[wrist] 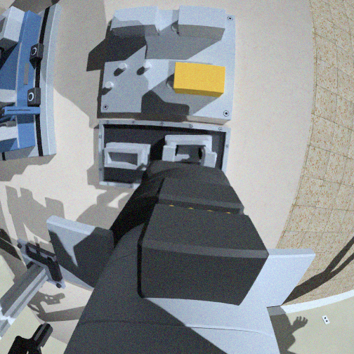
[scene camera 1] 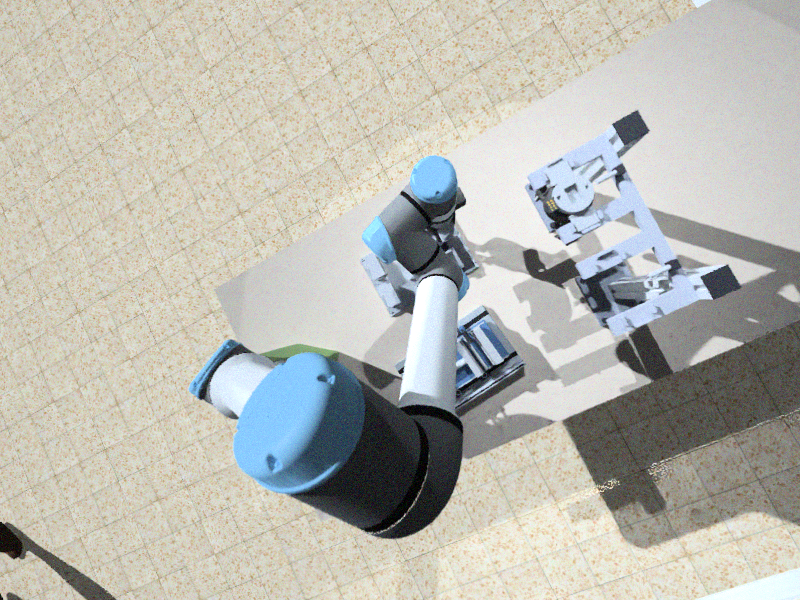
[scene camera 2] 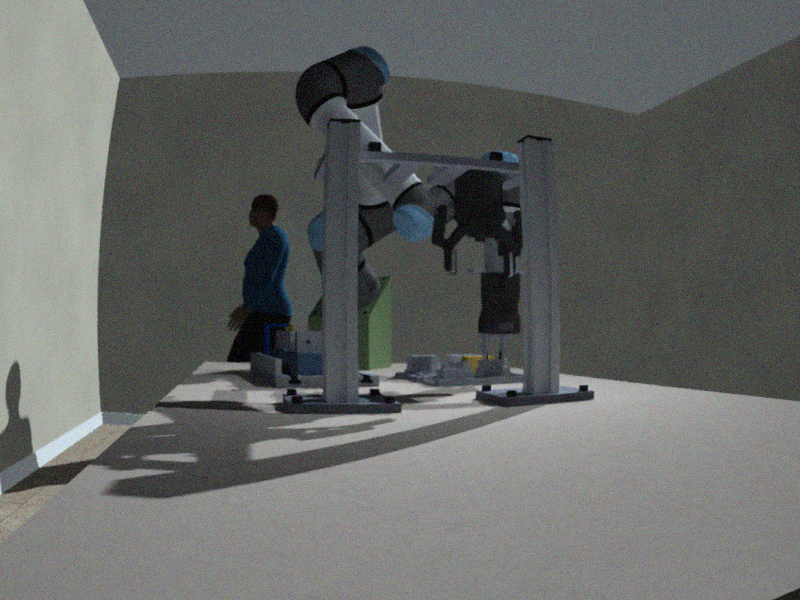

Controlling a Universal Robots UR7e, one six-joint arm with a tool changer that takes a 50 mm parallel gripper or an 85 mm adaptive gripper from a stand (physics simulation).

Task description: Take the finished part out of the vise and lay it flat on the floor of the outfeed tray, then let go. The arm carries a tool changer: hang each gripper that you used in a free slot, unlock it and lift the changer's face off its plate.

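Places are measured from the arm's base along level axes (x down, y back, z left), in millimetres.
Pixels of known places: hand, tool point: (scene camera 2: 501, 264).
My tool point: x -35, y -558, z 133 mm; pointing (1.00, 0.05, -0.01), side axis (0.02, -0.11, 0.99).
Observation:
Ahead of a thing's pixels: the offset from my tool point to its middle. "*": to the spot under its first point.
My parallel gripper (scene camera 2: 493, 351) is shut on the finished part, a light grey bracket-like frame (wrist: 187, 139), held low inside the outfeed tray (wrist: 162, 123) at its right side. Its fingertips are hidden behind the dark gripper body in the wrist view. Whether the part touches the tray floor cannot be told. A second grey frame-shaped part (wrist: 127, 146) lies in the tray's left half. The blue vise {dx +172, dy +172, dz -331 mm} (wrist: 24, 134) (scene camera 1: 494, 339) (scene camera 2: 303, 362) stands apart from the tray. The gripper stand (scene camera 1: 646, 222) (scene camera 2: 340, 258) holds the black adaptive gripper (scene camera 2: 478, 205) in one slot; its other slot looks free.
A grey fixture plate (wrist: 165, 107) with pegs, two blocks and a yellow block (wrist: 199, 78) adjoins the tray's far side. A green box (scene camera 2: 381, 322) (scene camera 1: 300, 351) stands near the arm base. A person (scene camera 2: 268, 277) stands behind the table. The stand's second post {* dx +25, dy -333, dz -117 mm} (scene camera 2: 539, 258) rises right.

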